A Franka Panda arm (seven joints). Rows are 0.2 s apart.
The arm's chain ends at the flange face. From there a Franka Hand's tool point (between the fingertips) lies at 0.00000 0.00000 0.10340 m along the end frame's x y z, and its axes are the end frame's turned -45 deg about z.
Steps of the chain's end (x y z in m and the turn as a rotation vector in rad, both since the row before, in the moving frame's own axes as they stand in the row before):
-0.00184, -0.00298, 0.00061, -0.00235, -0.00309, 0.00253
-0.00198, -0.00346, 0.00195, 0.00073, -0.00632, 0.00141
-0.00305, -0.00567, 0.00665, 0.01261, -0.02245, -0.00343
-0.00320, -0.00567, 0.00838, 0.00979, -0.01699, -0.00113
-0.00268, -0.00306, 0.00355, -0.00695, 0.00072, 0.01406
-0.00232, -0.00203, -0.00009, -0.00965, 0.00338, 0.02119
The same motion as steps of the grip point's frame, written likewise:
0.00041, -0.00346, 0.00061, 0.00052, -0.00385, 0.00253
0.00064, -0.00436, 0.00195, 0.00499, -0.00395, 0.00141
0.00113, -0.00873, 0.00662, 0.02479, -0.00696, -0.00343
0.00122, -0.00823, 0.00836, 0.01894, -0.00509, -0.00113
-0.00019, -0.00350, 0.00355, -0.00542, -0.00441, 0.01406
-0.00067, -0.00213, -0.00010, -0.00921, -0.00443, 0.02119

